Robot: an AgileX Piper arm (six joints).
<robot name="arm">
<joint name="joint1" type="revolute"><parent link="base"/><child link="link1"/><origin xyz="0.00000 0.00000 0.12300" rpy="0.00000 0.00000 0.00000"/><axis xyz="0 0 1"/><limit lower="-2.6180" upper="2.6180"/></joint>
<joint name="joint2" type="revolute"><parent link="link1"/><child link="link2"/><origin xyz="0.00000 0.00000 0.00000" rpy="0.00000 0.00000 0.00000"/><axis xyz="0 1 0"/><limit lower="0.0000" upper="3.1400"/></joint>
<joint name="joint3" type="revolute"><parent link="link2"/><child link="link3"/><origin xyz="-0.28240 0.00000 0.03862" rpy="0.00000 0.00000 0.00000"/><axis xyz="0 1 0"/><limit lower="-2.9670" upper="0.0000"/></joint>
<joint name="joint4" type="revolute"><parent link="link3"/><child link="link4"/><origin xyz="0.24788 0.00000 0.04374" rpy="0.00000 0.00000 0.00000"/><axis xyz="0.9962 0 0.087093"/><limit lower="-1.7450" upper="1.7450"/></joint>
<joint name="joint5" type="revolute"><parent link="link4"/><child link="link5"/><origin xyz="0.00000 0.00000 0.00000" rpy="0.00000 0.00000 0.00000"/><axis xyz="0 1 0"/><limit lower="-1.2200" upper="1.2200"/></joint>
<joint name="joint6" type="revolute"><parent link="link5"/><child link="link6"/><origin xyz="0.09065 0.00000 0.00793" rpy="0.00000 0.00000 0.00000"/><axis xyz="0.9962 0 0.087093"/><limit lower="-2.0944" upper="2.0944"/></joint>
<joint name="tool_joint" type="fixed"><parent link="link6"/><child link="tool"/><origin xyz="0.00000 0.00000 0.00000" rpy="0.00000 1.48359 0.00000"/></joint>
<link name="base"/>
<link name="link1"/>
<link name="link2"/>
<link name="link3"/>
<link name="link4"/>
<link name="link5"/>
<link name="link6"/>
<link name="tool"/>
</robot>
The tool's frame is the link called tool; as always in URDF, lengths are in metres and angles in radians.
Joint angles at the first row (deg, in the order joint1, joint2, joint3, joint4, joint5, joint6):
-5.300 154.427 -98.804 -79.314 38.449 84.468
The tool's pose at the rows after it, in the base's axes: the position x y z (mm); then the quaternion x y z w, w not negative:
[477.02 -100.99 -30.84 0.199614 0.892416 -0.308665 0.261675]
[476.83 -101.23 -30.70 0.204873 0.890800 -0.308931 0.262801]
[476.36 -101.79 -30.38 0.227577 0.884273 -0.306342 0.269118]
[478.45 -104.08 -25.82 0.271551 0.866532 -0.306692 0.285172]
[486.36 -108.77 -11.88 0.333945 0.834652 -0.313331 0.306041]
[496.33 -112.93 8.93 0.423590 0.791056 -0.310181 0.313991]
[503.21 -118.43 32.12 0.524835 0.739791 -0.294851 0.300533]
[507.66 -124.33 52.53 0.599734 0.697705 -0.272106 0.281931]
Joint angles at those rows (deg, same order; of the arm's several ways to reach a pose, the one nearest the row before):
-5.301 154.426 -98.860 -79.421 39.165 85.375
-5.300 154.427 -98.864 -79.418 39.382 85.978
-5.300 154.426 -98.861 -79.419 39.885 88.753
-5.301 154.426 -99.796 -79.284 41.665 93.524
-5.301 154.452 -103.262 -76.952 45.637 97.225
-5.300 154.496 -109.242 -69.745 51.273 98.846
-5.819 154.513 -116.345 -59.932 58.026 99.379
-6.710 154.516 -122.566 -52.071 63.372 99.488

